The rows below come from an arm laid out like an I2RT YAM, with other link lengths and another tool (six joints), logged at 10 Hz.
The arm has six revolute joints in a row. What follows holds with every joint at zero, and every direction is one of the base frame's. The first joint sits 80.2 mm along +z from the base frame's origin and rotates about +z. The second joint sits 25.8 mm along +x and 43.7 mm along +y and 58.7 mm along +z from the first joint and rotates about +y. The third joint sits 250.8 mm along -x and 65.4 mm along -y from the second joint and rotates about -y. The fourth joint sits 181.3 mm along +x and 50.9 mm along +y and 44.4 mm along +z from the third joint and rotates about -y. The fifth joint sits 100.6 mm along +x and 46.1 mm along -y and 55.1 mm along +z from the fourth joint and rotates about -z. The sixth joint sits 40.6 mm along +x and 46.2 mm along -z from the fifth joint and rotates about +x. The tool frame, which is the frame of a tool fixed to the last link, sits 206 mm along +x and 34 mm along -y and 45 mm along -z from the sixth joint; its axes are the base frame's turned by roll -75.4, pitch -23.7 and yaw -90 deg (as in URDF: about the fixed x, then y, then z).
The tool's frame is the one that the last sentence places.
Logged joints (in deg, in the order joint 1, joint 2, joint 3, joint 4, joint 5, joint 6), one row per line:
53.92 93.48 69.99 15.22 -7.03 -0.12
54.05 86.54 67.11 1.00 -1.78 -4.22
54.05 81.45 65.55 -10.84 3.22 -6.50
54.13 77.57 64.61 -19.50 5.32 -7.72
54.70 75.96 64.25 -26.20 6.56 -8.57
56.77 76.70 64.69 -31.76 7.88 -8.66
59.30 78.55 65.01 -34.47 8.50 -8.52
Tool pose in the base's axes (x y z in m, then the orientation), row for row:
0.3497 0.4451 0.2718 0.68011 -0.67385 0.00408 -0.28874
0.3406 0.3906 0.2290 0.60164 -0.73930 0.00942 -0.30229
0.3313 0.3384 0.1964 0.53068 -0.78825 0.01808 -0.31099
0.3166 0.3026 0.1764 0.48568 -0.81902 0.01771 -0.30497
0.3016 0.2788 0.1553 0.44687 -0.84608 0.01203 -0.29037
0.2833 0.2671 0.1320 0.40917 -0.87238 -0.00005 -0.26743
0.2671 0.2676 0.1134 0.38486 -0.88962 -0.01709 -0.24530
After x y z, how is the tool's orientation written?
As a quaternion, w x y z.
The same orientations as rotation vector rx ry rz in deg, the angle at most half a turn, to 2 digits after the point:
-86.67 0.52 -37.14
-98.13 1.25 -40.12
-107.79 2.47 -42.52
-114.20 2.47 -42.52
-120.03 1.71 -41.19
-125.91 -0.01 -38.60
-129.86 -2.49 -35.81

